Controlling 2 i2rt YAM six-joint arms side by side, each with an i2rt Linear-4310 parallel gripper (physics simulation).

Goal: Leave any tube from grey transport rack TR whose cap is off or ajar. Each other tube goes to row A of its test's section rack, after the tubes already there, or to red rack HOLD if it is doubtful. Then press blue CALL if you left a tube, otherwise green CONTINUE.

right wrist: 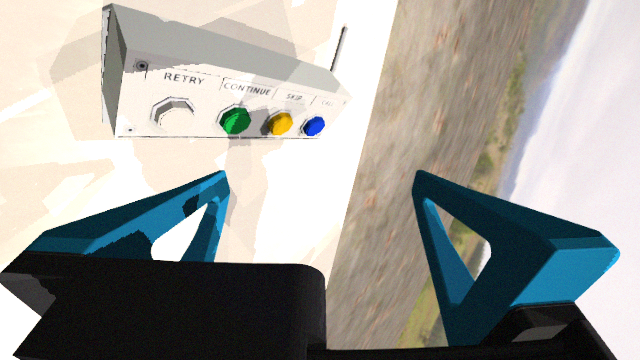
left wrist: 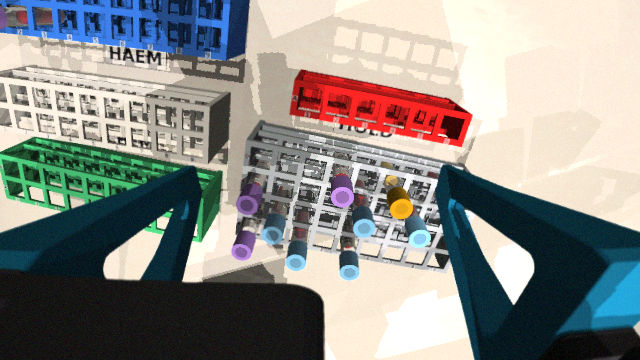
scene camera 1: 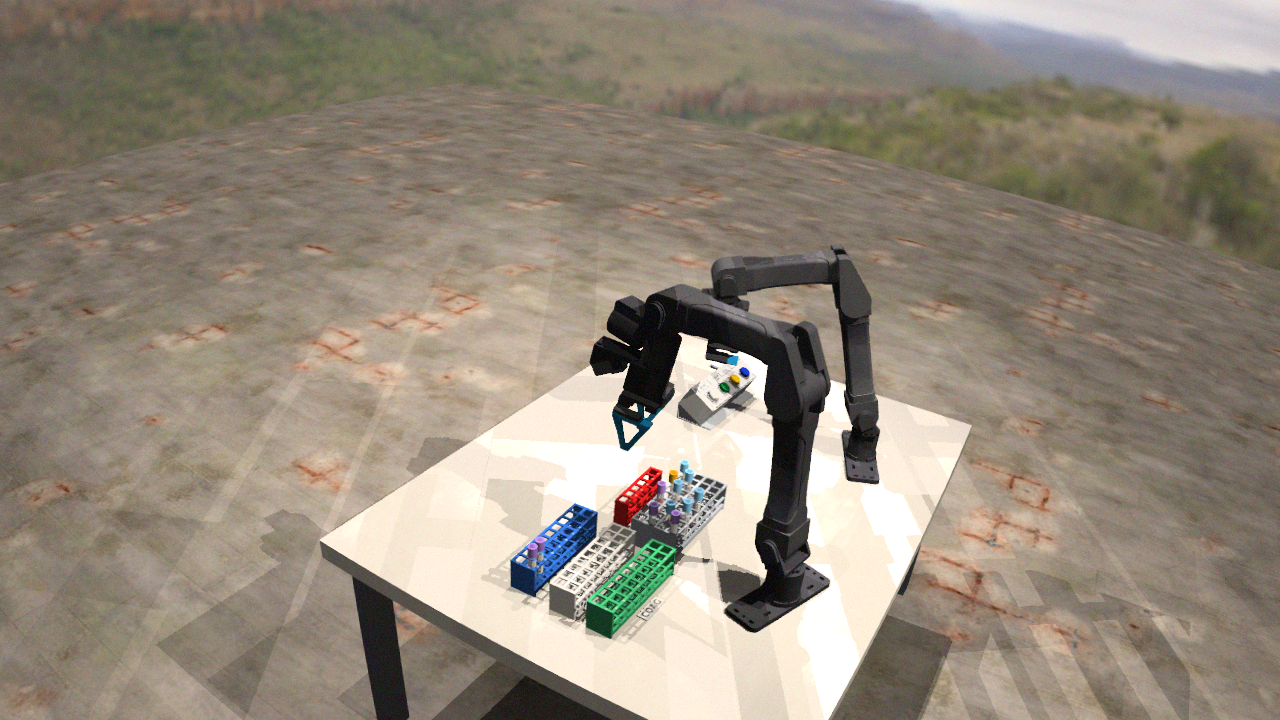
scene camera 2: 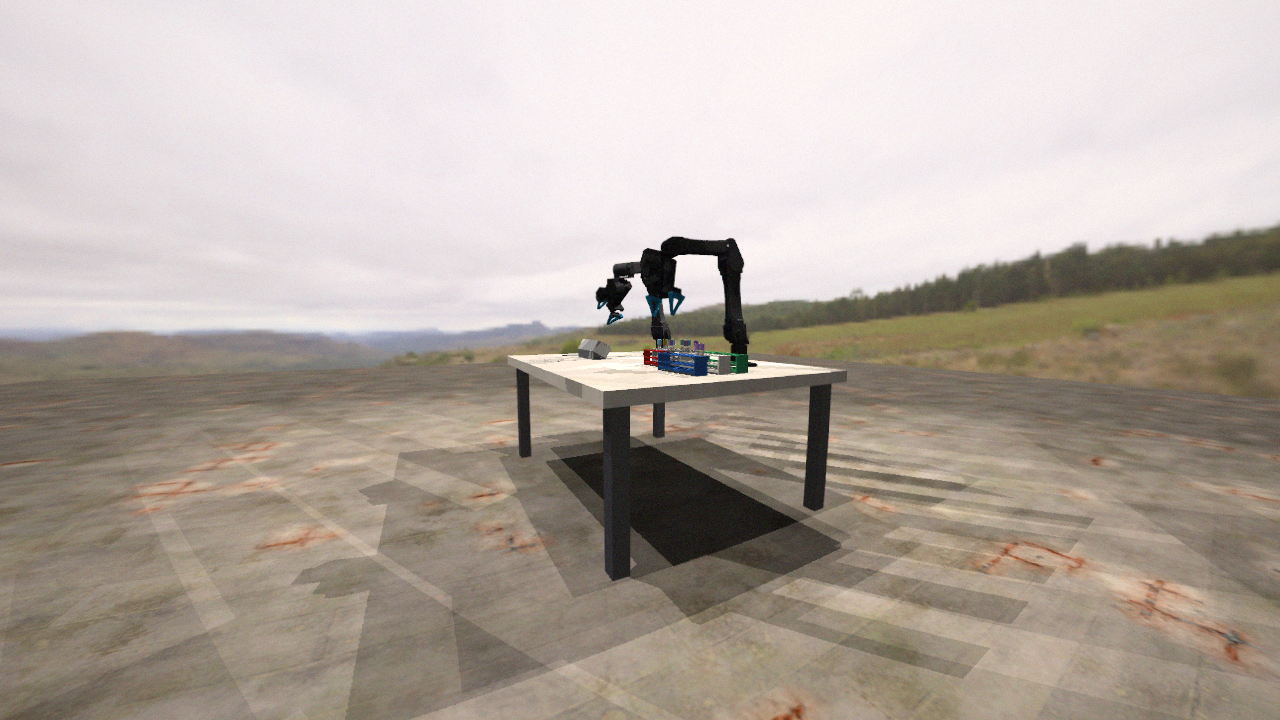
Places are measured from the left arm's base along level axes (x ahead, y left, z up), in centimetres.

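Pixels of known places: left gripper, fingertip midpoint: (left wrist: 318,178) (scene camera 1: 633,437) (scene camera 2: 662,316); right gripper, fingertip midpoint: (right wrist: 320,180) (scene camera 2: 602,316); left arm's base at its link origin: (scene camera 1: 779,598); right arm's base at its link origin: (scene camera 1: 859,458).
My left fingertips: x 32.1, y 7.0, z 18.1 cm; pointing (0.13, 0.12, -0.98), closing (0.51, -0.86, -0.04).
Ahead of a thing's pixels: the offset from my left fingertips to its top centre. "*": to the spot under its first point.
Grey rack TR {* dz -14.7, dx -9.8, dy +2.3 cm} (scene camera 1: 653,537) (left wrist: 256,140) holds several tubes with purple, light blue and orange caps. A purple-capped tube {dz -8.7, dx -4.1, dy -4.0 cm} (left wrist: 342,196) and the orange-capped tube {dz -8.7, dx -2.7, dy -8.1 cm} (left wrist: 401,207) stand among them. The caps look seated, but small gaps cannot be judged. Red rack HOLD (scene camera 1: 619,512) (left wrist: 296,107) shows no tube. Blue HAEM rack (scene camera 1: 521,577) (left wrist: 237,30) holds purple-capped tubes at its far left end. My left gripper (scene camera 1: 631,431) (left wrist: 318,178) is open and empty above the racks. My right gripper (right wrist: 320,180) is open and empty near green CONTINUE {dz -10.7, dx +19.3, dy -43.9 cm} (right wrist: 235,120) and blue CALL {dz -10.7, dx +22.1, dy -53.5 cm} (right wrist: 314,126).
A white rack (scene camera 1: 563,600) (left wrist: 218,125) and a green rack (scene camera 1: 601,617) (left wrist: 212,200) stand beside the blue one. The button box {dz -9.8, dx +22.4, dy -45.6 cm} (scene camera 1: 693,413) (right wrist: 200,125) also has a yellow SKIP button {dz -10.7, dx +21.0, dy -48.6 cm} (right wrist: 280,123). The table edge runs past it in the right wrist view.
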